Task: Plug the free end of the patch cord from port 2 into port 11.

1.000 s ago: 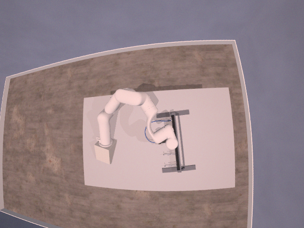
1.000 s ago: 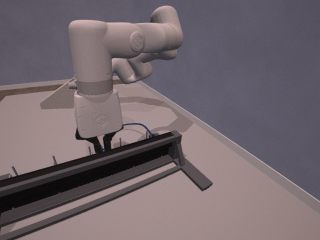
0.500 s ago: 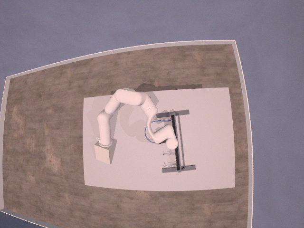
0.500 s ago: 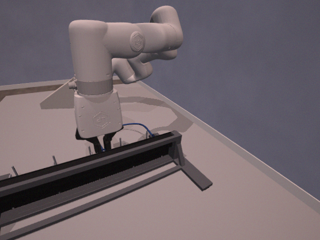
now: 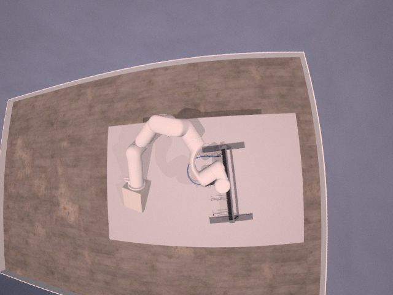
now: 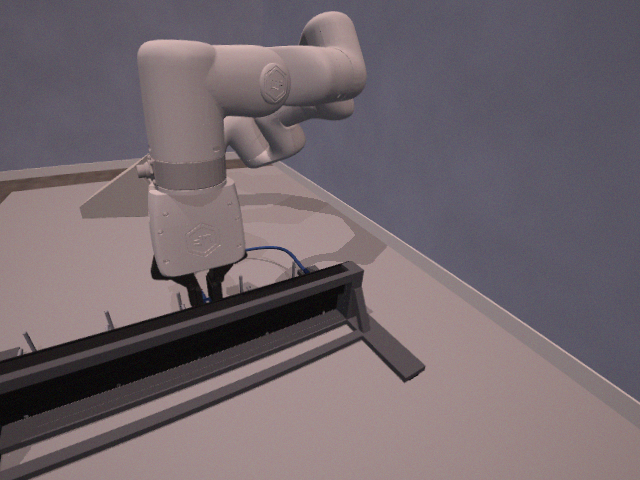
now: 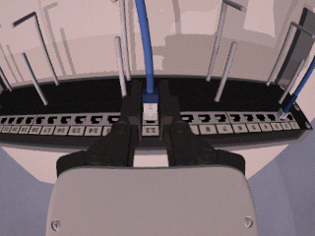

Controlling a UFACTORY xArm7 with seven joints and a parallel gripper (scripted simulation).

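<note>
The plug is 10 mm below my hand and 10 mm ahead of it.
</note>
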